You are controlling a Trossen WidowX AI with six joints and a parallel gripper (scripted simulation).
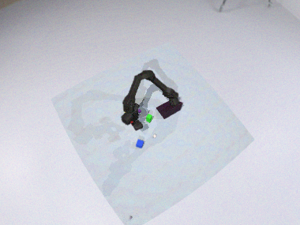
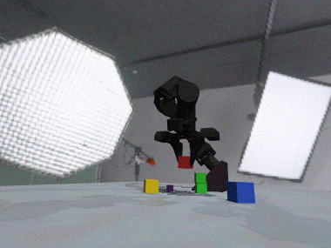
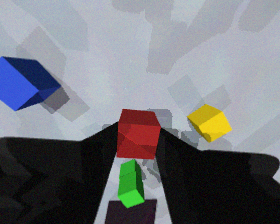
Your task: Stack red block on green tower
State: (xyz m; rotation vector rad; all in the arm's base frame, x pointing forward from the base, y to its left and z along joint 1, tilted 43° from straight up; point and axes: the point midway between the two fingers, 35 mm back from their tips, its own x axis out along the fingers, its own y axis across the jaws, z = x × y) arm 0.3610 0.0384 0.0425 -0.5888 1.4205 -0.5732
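Right now the small purple block is 110 mm behind my gripper tip, 100 mm to the right of it and 70 mm below it. Also, from my gripper tip: red block 10 mm above; blue block 20 mm ahead, 150 mm to the left, 60 mm below; yellow block 20 mm behind, 120 mm to the right, 60 mm below.
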